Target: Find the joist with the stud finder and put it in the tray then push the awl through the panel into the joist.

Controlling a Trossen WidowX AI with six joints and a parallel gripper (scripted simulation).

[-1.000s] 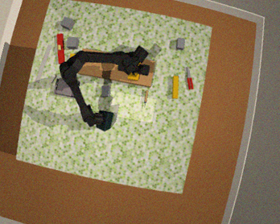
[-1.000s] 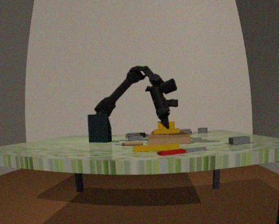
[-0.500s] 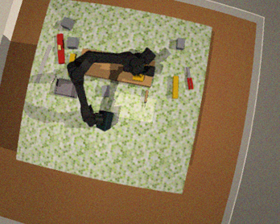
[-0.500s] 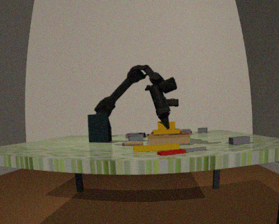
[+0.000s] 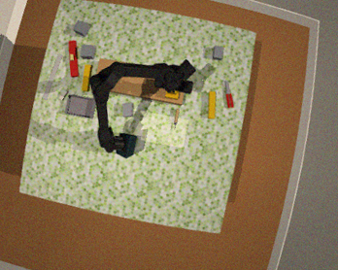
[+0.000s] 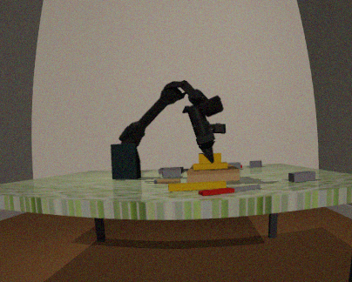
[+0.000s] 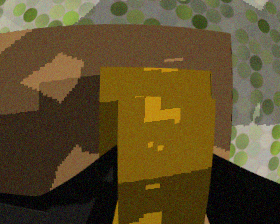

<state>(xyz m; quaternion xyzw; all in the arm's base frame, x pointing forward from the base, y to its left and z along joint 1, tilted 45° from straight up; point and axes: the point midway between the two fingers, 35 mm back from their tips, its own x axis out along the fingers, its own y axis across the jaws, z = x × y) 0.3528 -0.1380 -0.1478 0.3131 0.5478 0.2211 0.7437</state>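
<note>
The indicator light is 4 cm behind my gripper tip and 3 cm above it. Also, from my gripper tip: yellow stud finder: 2 cm behind, 2 cm above; grey tray: 20 cm behind, 53 cm to the left, 5 cm below; awl: 19 cm behind, 5 cm to the right, 6 cm below.
</note>
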